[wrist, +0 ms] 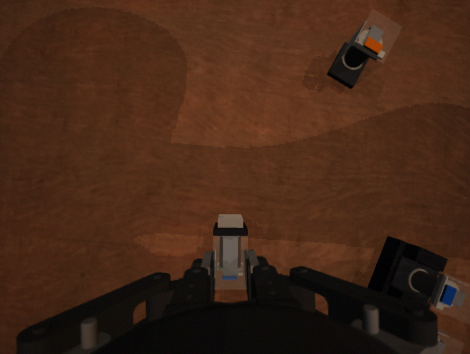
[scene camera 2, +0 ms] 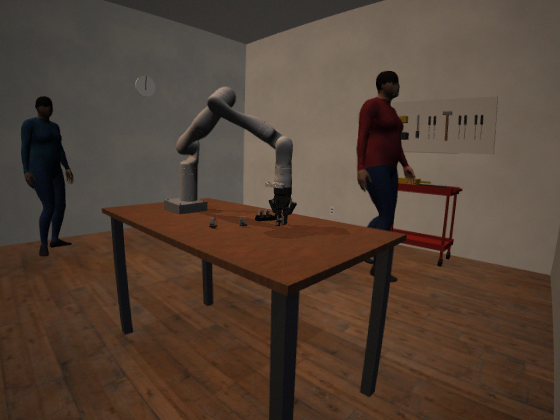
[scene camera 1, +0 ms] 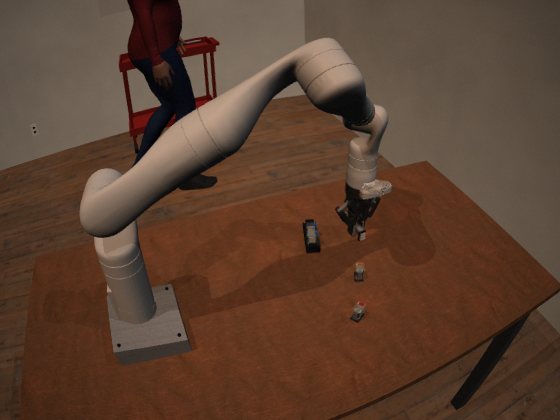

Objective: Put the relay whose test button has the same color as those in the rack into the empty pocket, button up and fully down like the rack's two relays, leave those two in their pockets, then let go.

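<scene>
My gripper points down, its fingers shut on the sides of the blue-button relay. This relay lies on its side, at or close to the table; its pale end points up in the wrist view and its blue button shows at the lower end. The black rack stands to one side of the gripper. It holds two relays with blue buttons; one rack relay shows clearly in the wrist view and the other is mostly cut off. The empty pocket cannot be made out.
An orange-button relay and a red-button relay stand apart on the table. The arm's base plate is at the table's other end. A person in red stands beyond the table.
</scene>
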